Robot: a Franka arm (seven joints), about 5 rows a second.
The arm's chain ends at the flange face. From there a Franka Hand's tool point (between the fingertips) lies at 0.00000 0.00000 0.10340 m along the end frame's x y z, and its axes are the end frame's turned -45 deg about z.
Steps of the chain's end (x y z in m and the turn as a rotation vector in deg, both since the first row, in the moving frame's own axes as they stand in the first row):
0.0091 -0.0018 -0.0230 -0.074 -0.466 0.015
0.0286 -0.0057 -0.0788 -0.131 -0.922 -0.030
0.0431 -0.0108 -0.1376 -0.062 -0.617 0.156
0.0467 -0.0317 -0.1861 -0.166 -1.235 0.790
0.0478 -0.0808 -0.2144 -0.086 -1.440 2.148
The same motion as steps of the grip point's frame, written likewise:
0.0070 0.0047 -0.0230 0.277 -0.382 0.015
0.0229 0.0152 -0.0788 0.559 -0.745 -0.030
0.0372 0.0221 -0.1376 0.392 -0.480 0.156
0.0537 0.0092 -0.1861 0.756 -0.991 0.790
0.0890 -0.0251 -0.2144 0.957 -1.079 2.148

